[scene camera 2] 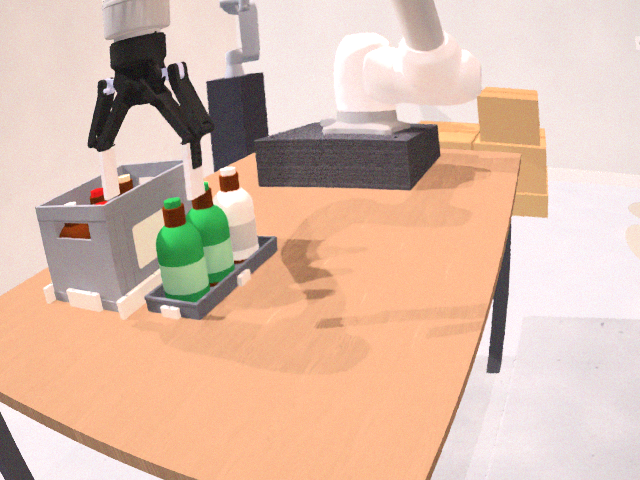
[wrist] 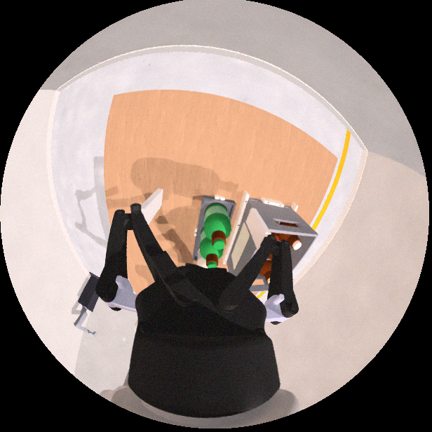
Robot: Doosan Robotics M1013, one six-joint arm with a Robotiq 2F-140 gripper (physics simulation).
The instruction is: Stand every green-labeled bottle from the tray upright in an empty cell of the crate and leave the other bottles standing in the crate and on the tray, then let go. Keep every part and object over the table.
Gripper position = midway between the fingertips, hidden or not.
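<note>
Scene camera 2: my gripper (scene camera 2: 150,196) visible, together with a white bottle (scene camera 2: 237,204). Wrist view: my gripper (wrist: 206,205) visible here too.
</note>
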